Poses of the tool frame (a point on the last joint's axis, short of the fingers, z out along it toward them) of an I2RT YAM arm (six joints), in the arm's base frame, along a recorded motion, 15 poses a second.
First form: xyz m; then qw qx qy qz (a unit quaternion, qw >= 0).
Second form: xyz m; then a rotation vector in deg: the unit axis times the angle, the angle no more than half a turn. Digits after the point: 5 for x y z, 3 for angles.
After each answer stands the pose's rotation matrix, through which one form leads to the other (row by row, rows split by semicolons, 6 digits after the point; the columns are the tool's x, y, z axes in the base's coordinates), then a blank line. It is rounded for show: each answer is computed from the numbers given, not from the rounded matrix.
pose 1, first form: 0.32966 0.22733 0.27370 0.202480 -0.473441 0.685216 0.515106
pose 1, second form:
0.32966 0.22733 0.27370 -75.726 109.600 82.391
-0.469711 -0.857416 -0.210260; -0.440222 0.021039 0.897643; -0.765230 0.514193 -0.387335

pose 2, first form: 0.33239 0.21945 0.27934 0.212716 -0.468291 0.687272 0.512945
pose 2, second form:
0.33239 0.21945 0.27934 -74.495 109.330 81.598
-0.470911 -0.861910 -0.188028; -0.425463 0.035182 0.904292; -0.772803 0.505840 -0.383279

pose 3, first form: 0.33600 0.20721 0.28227 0.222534 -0.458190 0.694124 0.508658
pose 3, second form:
0.33600 0.20721 0.28227 -72.510 109.847 80.496
-0.481081 -0.862468 -0.157192; -0.409694 0.062658 0.910069; -0.775056 0.502217 -0.383492

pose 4, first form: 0.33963 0.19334 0.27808 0.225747 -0.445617 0.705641 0.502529
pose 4, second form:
0.33963 0.19334 0.27808 -70.401 111.480 79.392
-0.500928 -0.855779 -0.129278; -0.402002 0.097781 0.910403; -0.766463 0.508016 -0.393006

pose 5, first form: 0.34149 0.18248 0.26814 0.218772 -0.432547 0.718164 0.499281
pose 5, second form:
0.34149 0.18248 0.26814 -68.588 113.877 79.170
-0.530083 -0.839737 -0.117697; -0.402822 0.127242 0.906390; -0.746154 0.527873 -0.405714

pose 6, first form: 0.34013 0.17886 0.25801 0.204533 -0.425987 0.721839 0.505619
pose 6, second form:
0.34013 0.17886 0.25801 -68.061 115.331 80.784
-0.553403 -0.821819 -0.135494; -0.408156 0.125770 0.904207; -0.726053 0.555694 -0.405032

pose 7, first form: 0.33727 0.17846 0.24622 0.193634 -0.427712 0.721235 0.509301
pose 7, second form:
0.33727 0.17846 0.24622 -68.738 115.911 81.851
-0.559136 -0.814198 -0.156357; -0.419726 0.115349 0.900291; -0.714980 0.569013 -0.406236

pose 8, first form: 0.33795 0.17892 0.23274 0.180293 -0.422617 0.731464 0.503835
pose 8, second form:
0.33795 0.17892 0.23274 -68.413 118.409 81.560
-0.577779 -0.799934 -0.162103; -0.436582 0.135090 0.889464; -0.689614 0.584685 -0.427289

